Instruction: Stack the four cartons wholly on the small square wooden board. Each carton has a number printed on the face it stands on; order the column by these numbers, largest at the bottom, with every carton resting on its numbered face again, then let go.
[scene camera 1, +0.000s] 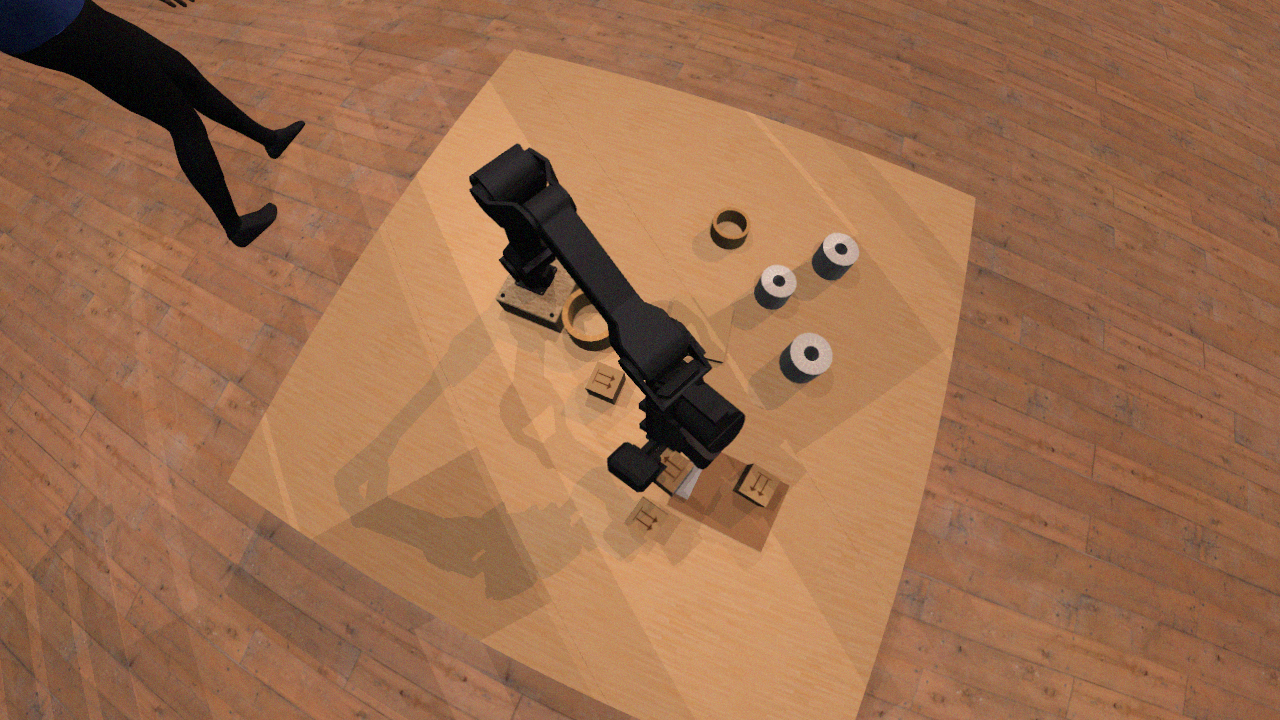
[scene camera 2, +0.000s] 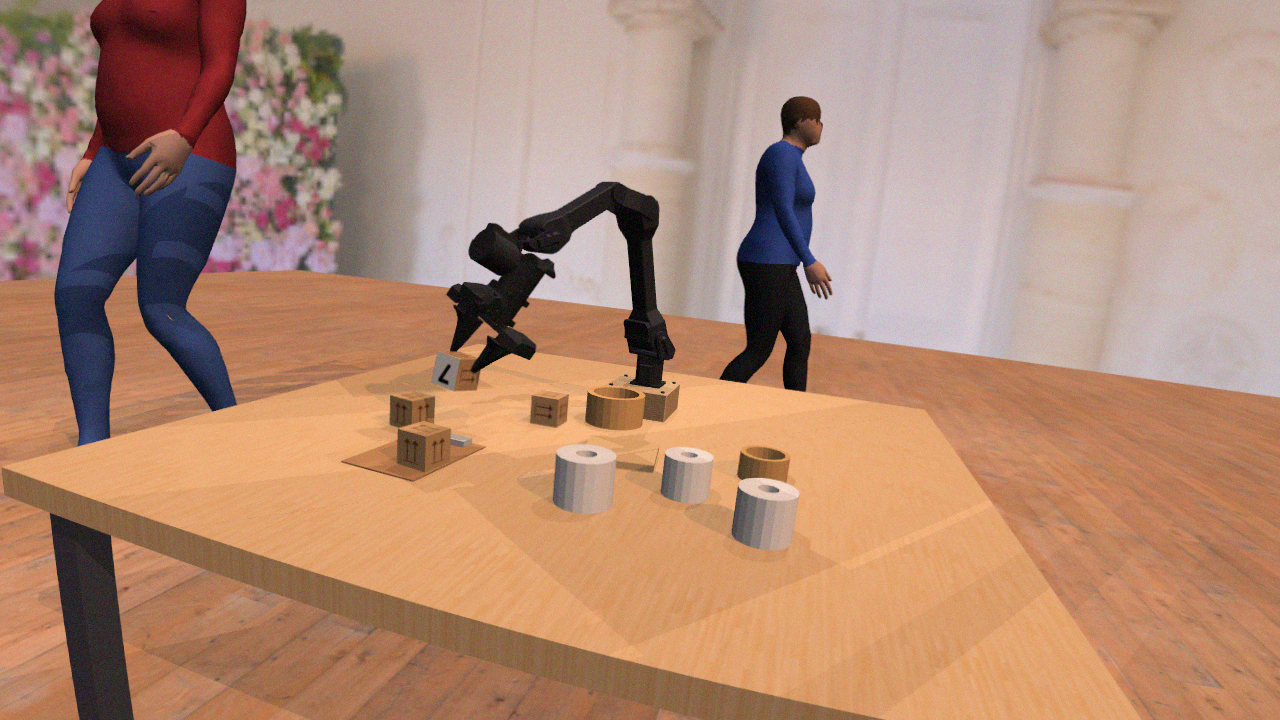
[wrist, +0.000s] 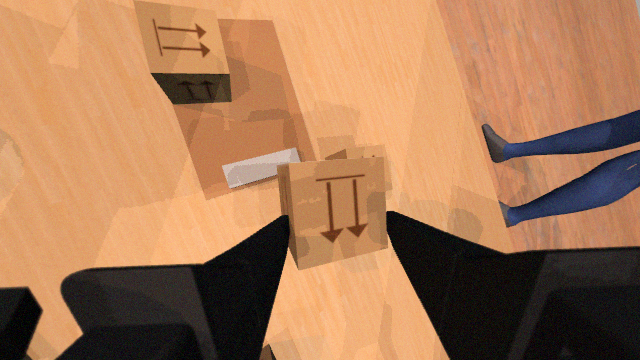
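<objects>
My gripper is visible in scene camera 1 (664, 466), and scene camera 2 and the wrist view show it too. On my gripper, (scene camera 2: 467, 323) and (wrist: 465, 292) are the same spot.
</objects>
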